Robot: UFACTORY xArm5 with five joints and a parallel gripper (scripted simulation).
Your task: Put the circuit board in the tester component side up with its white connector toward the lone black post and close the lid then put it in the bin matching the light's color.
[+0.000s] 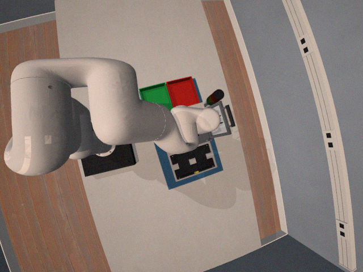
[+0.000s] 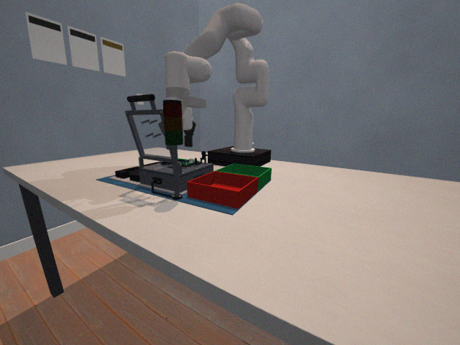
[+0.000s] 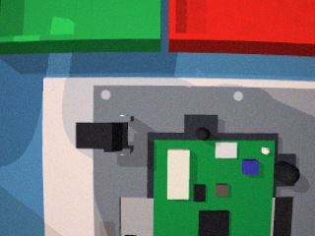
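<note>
Right now my hand is 50 mm above the green circuit board. The rest, counted from my hand: black block: 70 mm behind, 50 mm to the left, 40 mm below; red bin: 30 mm ahead, 200 mm to the left, 110 mm below; green bin: 120 mm behind, 190 mm to the left, 110 mm below.
</note>
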